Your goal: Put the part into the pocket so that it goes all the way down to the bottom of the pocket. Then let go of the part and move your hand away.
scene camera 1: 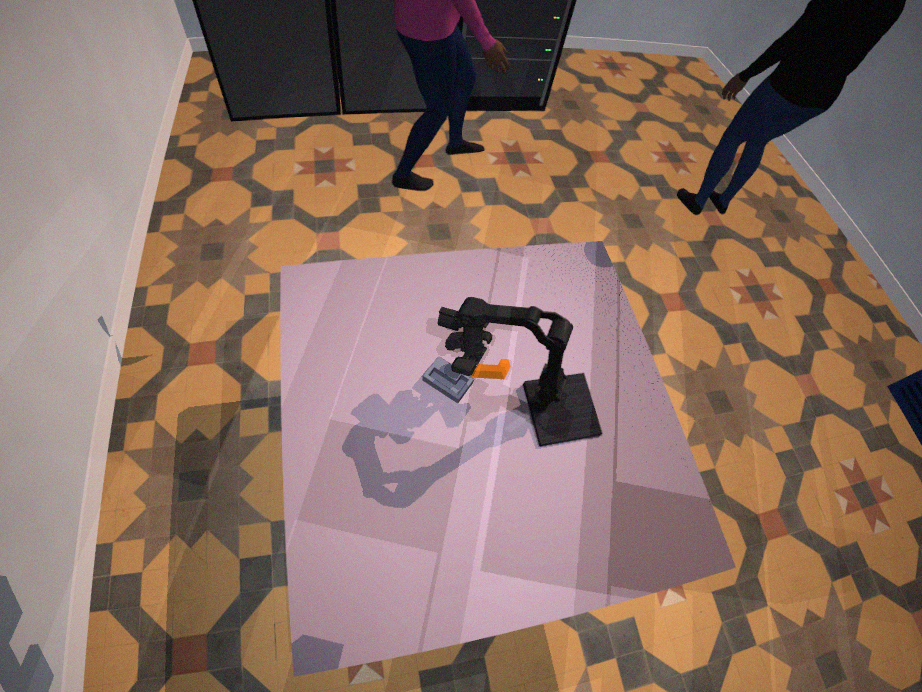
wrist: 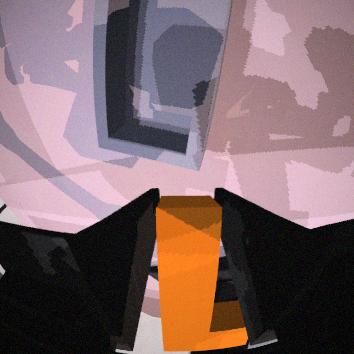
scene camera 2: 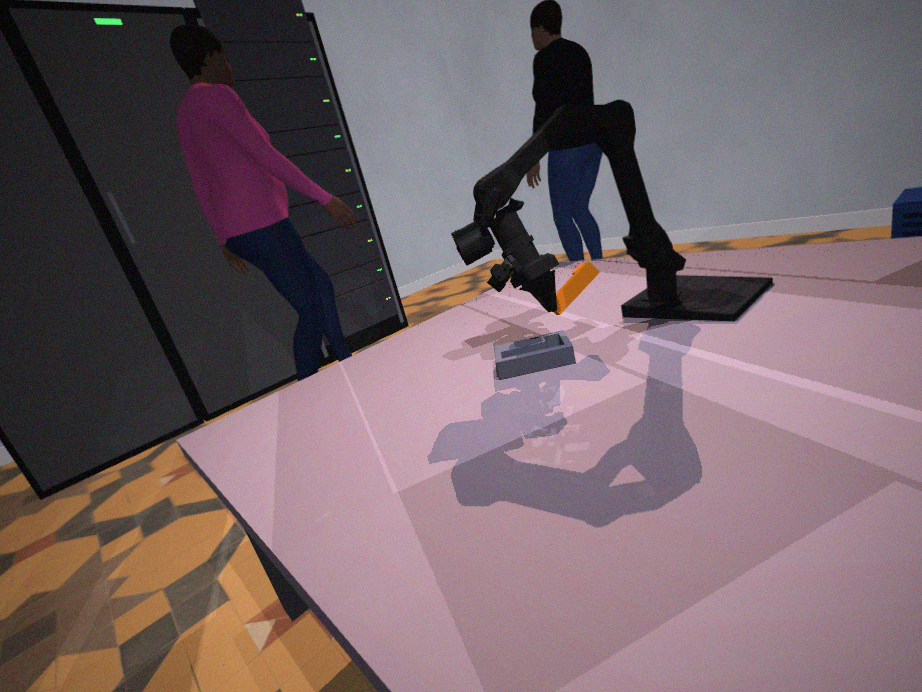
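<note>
The part, an orange L-shaped piece (scene camera 1: 491,370) (scene camera 2: 577,287) (wrist: 187,270), is clamped between the two black fingers. In the second scene view it slants, its far end higher, and hangs above the table, apart from the block. My gripper (scene camera 1: 467,367) (scene camera 2: 554,306) (wrist: 186,195) is shut on it. The pocket is a recess in a grey-blue block (scene camera 1: 436,383) (scene camera 2: 537,365) (wrist: 101,110) on the table. In the wrist view the block lies beyond the fingertips, its long side running up the picture and its top end cut off. Part of the pocket floor is in shadow.
The pink table (scene camera 1: 372,595) (scene camera 2: 335,461) carries the arm's black base plate (scene camera 1: 569,428) (scene camera 2: 714,297) on the base side of the block. Shadows of the arm fall over the table. Two people (scene camera 1: 439,67) (scene camera 1: 789,89) and dark cabinets (scene camera 1: 268,59) (scene camera 2: 89,223) stand beyond the table.
</note>
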